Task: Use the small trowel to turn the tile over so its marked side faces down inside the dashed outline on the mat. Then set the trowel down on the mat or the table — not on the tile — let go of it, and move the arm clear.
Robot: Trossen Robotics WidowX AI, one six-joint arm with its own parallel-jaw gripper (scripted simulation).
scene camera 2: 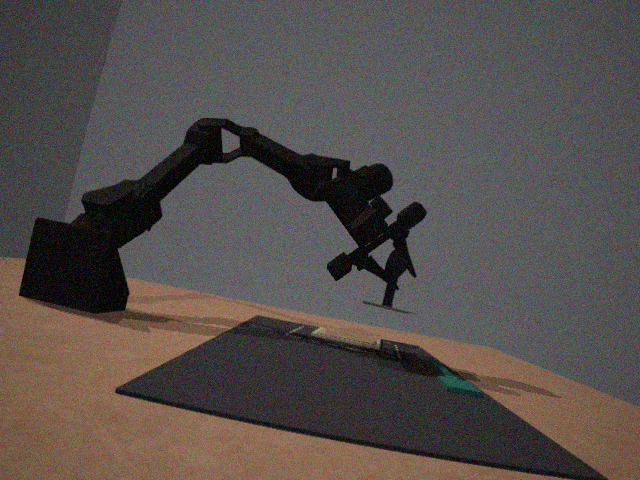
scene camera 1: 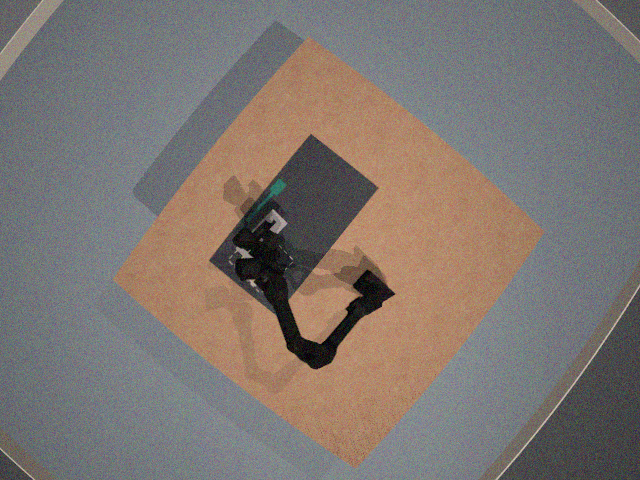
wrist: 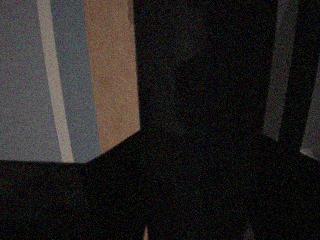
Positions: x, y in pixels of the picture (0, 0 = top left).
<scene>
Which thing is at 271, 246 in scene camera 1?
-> The gripper.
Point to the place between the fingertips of the gripper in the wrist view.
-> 194, 132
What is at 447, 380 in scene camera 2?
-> A teal trowel.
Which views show the gripper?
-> Scene camera 2, scene camera 1 and the wrist view: all of them.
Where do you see a dark mat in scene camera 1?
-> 324, 193
</scene>
